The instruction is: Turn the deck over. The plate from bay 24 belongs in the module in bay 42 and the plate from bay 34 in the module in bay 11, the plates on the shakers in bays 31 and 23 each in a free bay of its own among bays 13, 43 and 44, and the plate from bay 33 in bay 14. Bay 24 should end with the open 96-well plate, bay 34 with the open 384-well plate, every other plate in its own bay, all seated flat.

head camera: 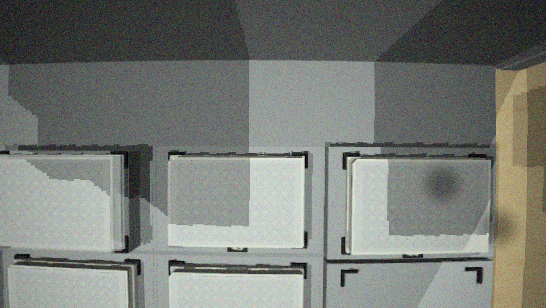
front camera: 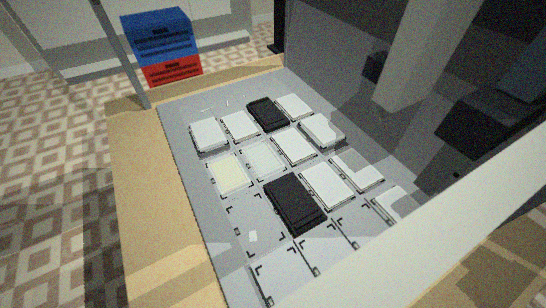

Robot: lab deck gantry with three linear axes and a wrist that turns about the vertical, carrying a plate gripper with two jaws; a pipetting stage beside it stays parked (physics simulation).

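Places are measured from the robot's base along level axes (x ahead, y left, z up), in metres.
Pixels of known places: gripper, fingertip midpoint: (front camera: 436, 179); robot's base, link origin: (front camera: 190, 131).
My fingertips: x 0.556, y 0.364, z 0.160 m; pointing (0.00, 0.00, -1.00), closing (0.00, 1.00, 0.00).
Note:
For each thing: its top centre in the pictures, then the offset to it from my fingertips. "*": a spot on its surface instead.
- bay 11, surface spot: (front camera: 209, 134) * dy -0.320, dx -0.473, dz -0.126 m
- bay 42, surface spot: (front camera: 321, 129) * dy -0.007, dx -0.322, dz -0.126 m
- bay 43, surface spot: (head camera: 237, 200) (front camera: 357, 167) * dy +0.002, dx -0.162, dz -0.145 m
- bay 44, surface spot: (head camera: 420, 205) * dy +0.001, dx -0.003, dz -0.131 m
- bay 33 plate, top centre: (front camera: 326, 182) dy -0.107, dx -0.164, dz -0.145 m
- yellowish open plate, top centre: (front camera: 228, 171) dy -0.321, dx -0.328, dz -0.145 m
- clear open plate, top centre: (front camera: 262, 156) dy -0.214, dx -0.328, dz -0.145 m
In the front view, the module in bay 11 (front camera: 209, 134) and the module in bay 42 (front camera: 321, 129) each carry a white plate. The shakers in bays 31 (front camera: 268, 114) and 23 (front camera: 295, 204) are black and bare. White plates lie in bay 43 (front camera: 356, 170) (head camera: 237, 200) and bay 44 (front camera: 392, 200) (head camera: 420, 205). The bay 33 plate (front camera: 327, 185) (head camera: 237, 290) lies in its bay. The yellowish open plate (front camera: 229, 172) is in bay 12, the clear open plate (front camera: 263, 159) in bay 22. Bays 13, 14, 24 and 34 hold no plate. My gripper's jaws show in neither view.
White plates lie in bays 21 (front camera: 240, 126), 41 (front camera: 294, 106) and 32 (front camera: 294, 145) (head camera: 67, 287). Dark shapes at the right of the front view are hard to tell from shadow. A pale beam (front camera: 400, 250) crosses the foreground. Blue and red boxes (front camera: 160, 40) stand behind the deck.

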